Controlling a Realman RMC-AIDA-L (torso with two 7-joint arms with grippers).
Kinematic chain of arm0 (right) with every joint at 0, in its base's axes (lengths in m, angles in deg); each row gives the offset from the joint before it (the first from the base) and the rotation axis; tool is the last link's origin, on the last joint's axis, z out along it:
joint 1: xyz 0 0 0.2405 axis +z
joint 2: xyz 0 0 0 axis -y
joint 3: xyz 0 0 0.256 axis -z
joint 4: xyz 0 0 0 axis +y
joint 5: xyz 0 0 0.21 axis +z
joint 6: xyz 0 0 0 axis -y
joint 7: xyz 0 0 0.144 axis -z
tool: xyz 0 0 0
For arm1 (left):
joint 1: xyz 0 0 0.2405 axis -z
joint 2: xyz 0 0 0 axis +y
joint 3: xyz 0 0 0.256 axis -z
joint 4: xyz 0 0 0 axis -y
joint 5: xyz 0 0 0.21 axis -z
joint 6: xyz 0 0 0 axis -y
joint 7: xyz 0 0 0.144 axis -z
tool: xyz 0 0 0
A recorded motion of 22 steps. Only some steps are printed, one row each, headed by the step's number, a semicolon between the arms.
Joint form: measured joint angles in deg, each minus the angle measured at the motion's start. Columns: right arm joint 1, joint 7, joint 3, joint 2, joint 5, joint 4, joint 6; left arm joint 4, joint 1, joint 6, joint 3, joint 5, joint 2, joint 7.
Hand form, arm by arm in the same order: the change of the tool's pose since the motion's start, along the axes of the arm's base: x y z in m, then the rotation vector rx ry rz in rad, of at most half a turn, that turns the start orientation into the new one. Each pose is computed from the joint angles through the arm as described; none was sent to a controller.
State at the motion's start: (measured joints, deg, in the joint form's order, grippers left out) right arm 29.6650 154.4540 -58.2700 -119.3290 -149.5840 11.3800 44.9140; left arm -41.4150 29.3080 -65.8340 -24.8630 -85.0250 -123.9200 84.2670
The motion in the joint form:
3: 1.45 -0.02 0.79 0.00 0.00 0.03 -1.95; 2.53 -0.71 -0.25 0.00 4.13 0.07 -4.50
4: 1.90 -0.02 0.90 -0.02 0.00 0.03 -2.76; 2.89 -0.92 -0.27 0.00 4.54 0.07 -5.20
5: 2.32 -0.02 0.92 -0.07 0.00 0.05 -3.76; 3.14 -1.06 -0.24 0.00 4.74 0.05 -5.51
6: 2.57 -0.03 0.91 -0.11 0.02 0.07 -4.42; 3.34 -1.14 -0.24 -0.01 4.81 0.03 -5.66
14: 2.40 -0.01 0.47 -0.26 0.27 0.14 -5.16; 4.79 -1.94 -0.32 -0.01 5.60 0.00 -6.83
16: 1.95 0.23 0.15 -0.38 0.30 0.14 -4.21; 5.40 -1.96 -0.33 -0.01 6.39 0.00 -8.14
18: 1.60 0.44 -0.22 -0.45 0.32 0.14 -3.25; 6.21 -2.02 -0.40 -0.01 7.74 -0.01 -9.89
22: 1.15 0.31 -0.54 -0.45 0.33 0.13 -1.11; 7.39 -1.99 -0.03 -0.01 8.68 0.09 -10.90
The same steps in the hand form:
3: -0.0057 0.0064 -0.0040 -0.0265 -0.0164 0.0045; -0.0063 -0.0045 -0.0014 0.0480 -0.0074 0.0046
4: -0.0069 0.0083 -0.0053 -0.0348 -0.0217 0.0017; -0.0080 -0.0058 -0.0021 0.0531 -0.0052 0.0078
5: -0.0077 0.0100 -0.0068 -0.0436 -0.0268 -0.0048; -0.0093 -0.0066 -0.0029 0.0545 -0.0057 0.0113
6: -0.0081 0.0110 -0.0078 -0.0490 -0.0294 -0.0099; -0.0100 -0.0072 -0.0038 0.0537 -0.0067 0.0134
14: -0.0059 0.0101 -0.0086 -0.0485 -0.0246 -0.0286; -0.0169 -0.0126 -0.0086 0.0538 -0.0145 0.0316
16: -0.0054 0.0081 -0.0078 -0.0374 -0.0182 -0.0243; -0.0176 -0.0130 -0.0095 0.0643 -0.0098 0.0319
18: -0.0053 0.0070 -0.0065 -0.0250 -0.0119 -0.0188; -0.0187 -0.0138 -0.0100 0.0822 -0.0070 0.0326
22: -0.0068 0.0058 -0.0033 -0.0026 0.0045 -0.0001; -0.0211 -0.0141 -0.0123 0.0879 -0.0128 0.0441

